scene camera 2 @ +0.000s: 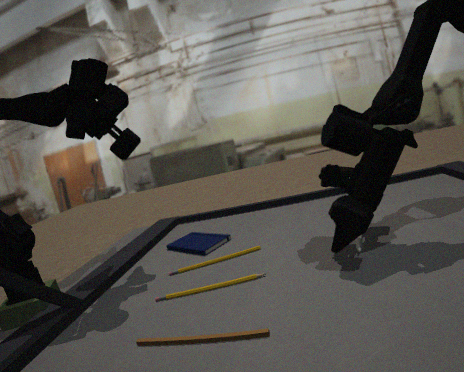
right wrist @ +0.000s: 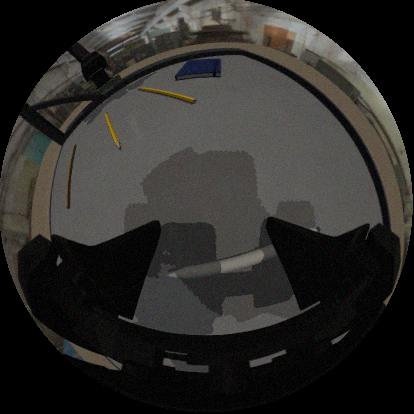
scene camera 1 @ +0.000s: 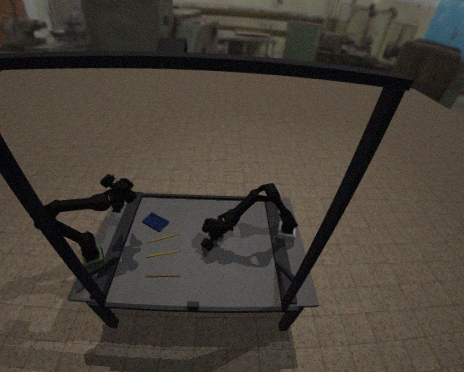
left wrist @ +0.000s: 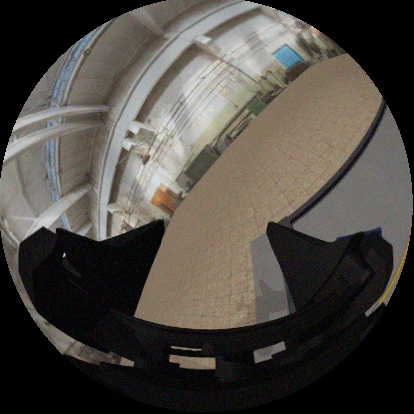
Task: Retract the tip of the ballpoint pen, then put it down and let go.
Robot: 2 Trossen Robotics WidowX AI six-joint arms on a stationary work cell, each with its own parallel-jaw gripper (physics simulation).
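Places are measured from the left arm's base along level axes (x back, y right, z up), in metres.
Pixels of known places: left gripper, fingertip midpoint: (scene camera 2: pixel 113 129) (left wrist: pixel 217 226); right gripper, fingertip midpoint: (scene camera 2: pixel 340 242) (right wrist: pixel 214 224); left arm's base at its link origin: (right wrist: pixel 103 83) (scene camera 1: pixel 92 255); right arm's base at its link origin: (scene camera 1: pixel 287 229).
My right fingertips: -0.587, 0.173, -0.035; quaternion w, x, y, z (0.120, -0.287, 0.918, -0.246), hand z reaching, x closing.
Observation:
Ahead of a thing's pixels: the offset from my right fingertips to its top centre, as dx, dy, dz.
The ballpoint pen @[-0.042, +0.005, +0.008] (right wrist: pixel 242 261), light grey and white, lies on the grey table below my right gripper (right wrist: pixel 214 224) (scene camera 2: pixel 342 248). In the right wrist view its pointed end is at the left, between the fingers. Its body runs right, behind the right-hand finger in the picture, which hides part of it. A small piece of its far end shows beyond that finger. The frames are too dim to tell whether the writing tip is out. My right gripper is open and empty, low over the table. My left gripper (left wrist: pixel 217 226) is open and empty, raised near the table's left edge.
A blue notebook @[+0.207, -0.270, +0.007] (scene camera 1: pixel 155 221) (scene camera 2: pixel 199 243) (right wrist: pixel 200 68) lies on the table's left part. Two yellow pencils and an orange-brown stick @[+0.292, +0.089, +0.002] (scene camera 1: pixel 163 276) (scene camera 2: pixel 203 338) (right wrist: pixel 71 176) lie nearer the front in scene camera 1. Dark frame posts (scene camera 1: pixel 345 192) stand around the table.

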